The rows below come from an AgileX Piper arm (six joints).
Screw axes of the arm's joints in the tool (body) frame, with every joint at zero. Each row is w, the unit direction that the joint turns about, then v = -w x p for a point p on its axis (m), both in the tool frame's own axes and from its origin. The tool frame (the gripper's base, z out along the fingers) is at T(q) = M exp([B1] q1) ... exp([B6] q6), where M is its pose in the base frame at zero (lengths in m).
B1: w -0.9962 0 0.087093 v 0 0.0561 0
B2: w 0 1 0 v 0.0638 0 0.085
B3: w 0 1 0 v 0.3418 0 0.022
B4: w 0 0 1 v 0 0 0
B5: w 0 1 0 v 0.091 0 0
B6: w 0 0 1 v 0 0 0
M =
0.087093 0 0.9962 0.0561
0 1 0 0
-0.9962 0 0.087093 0.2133
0 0 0 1
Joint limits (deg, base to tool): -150..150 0..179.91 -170..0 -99.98..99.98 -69.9..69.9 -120..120
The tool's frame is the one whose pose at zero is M.
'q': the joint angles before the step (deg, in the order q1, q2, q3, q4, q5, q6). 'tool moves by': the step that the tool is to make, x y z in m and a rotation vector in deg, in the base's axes. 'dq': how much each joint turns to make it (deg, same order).
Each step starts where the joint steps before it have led.
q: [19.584 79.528 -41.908 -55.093 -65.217 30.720]
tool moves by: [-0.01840 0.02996 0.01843 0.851 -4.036 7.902]
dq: [7.206 -0.337 -3.574 -1.049 -0.231 -0.001]
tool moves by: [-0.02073 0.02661 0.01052 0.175 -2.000 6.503]
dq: [7.074 -0.001 -2.413 -0.498 1.083 0.000]
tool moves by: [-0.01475 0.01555 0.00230 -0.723 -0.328 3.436]
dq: [4.582 -0.001 -0.823 -0.235 1.686 0.081]
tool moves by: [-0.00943 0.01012 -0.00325 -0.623 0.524 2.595]
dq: [2.888 0.591 -0.001 0.000 0.388 -0.001]
